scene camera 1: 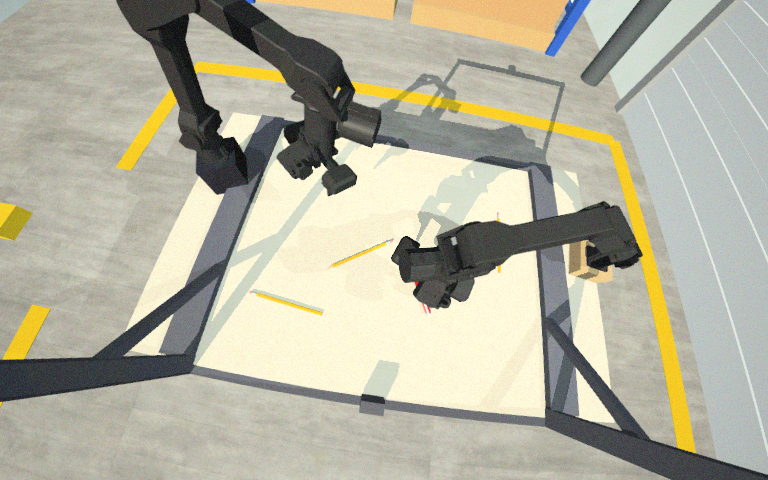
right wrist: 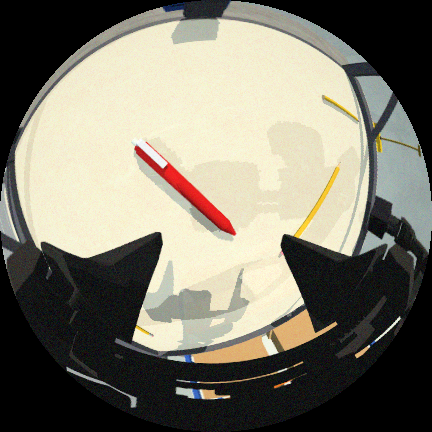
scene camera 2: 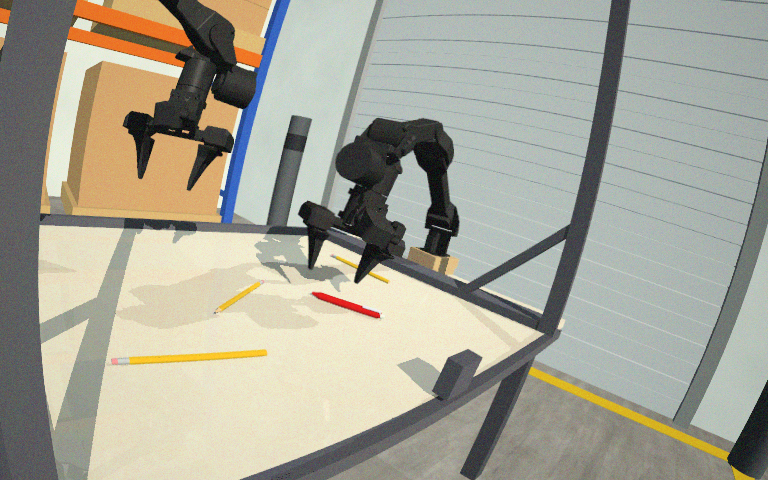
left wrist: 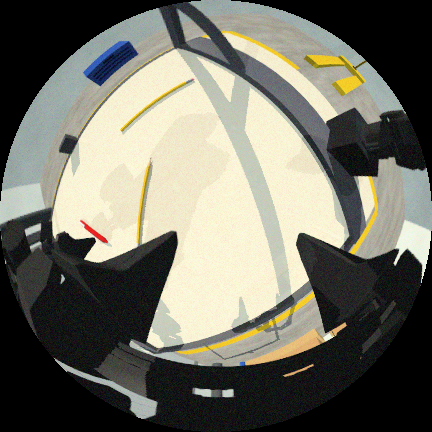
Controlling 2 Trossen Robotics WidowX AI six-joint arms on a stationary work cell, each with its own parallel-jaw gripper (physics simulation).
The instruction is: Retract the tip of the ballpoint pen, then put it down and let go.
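Places are measured from the left arm's base along level axes (x ahead, y left, z up), in centimetres.
Pixels of known places: left gripper, fingertip midpoint: (scene camera 1: 318, 181) (scene camera 2: 163, 184) (left wrist: 240, 238); right gripper, fingertip midpoint: (right wrist: 224, 240) (scene camera 2: 333, 276) (left wrist: 89, 243); left arm's base, origin of the base link: (scene camera 1: 215, 153) (right wrist: 387, 221) (left wrist: 368, 140); right arm's base, origin of the base link: (scene camera 1: 596, 258) (scene camera 2: 435, 252).
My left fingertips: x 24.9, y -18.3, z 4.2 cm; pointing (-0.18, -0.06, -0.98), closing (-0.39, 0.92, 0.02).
For each thing: its top centre in the pictures, then the offset to it from my left fingertips.
- red ballpoint pen, middle of its top: (right wrist: 189, 193) (scene camera 2: 347, 299) (scene camera 1: 420, 289) (left wrist: 89, 231) dx +18.6, dy -28.2, dz -13.2 cm
- dark block, middle of its top: (scene camera 2: 464, 355) (scene camera 1: 372, 407) (left wrist: 61, 142) dx +0.0, dy -49.2, dz -9.1 cm
The red ballpoint pen (scene camera 1: 425, 308) (scene camera 2: 346, 304) (left wrist: 95, 232) (right wrist: 190, 192) lies on the table. Its white clip and push-button end are at the upper left in the right wrist view and its tapered end at the lower right. No bare point can be made out at the tapered end. My right gripper (scene camera 2: 334, 275) (right wrist: 224, 240) is open and empty above the tapered end, and its arm hides most of the pen in scene camera 1. My left gripper (scene camera 2: 164, 183) (left wrist: 240, 238) is open and empty, high above the table, away from the pen.
Three yellow pencils lie apart on the table: one (scene camera 1: 287, 302) (scene camera 2: 189, 357) (left wrist: 154, 104), another (scene camera 1: 360, 253) (scene camera 2: 239, 297) (right wrist: 320, 200) between it and the pen, and a third (scene camera 1: 498, 266) (scene camera 2: 379, 276) beyond my right gripper. A dark block (scene camera 1: 372, 404) (scene camera 2: 457, 373) stands at the table edge.
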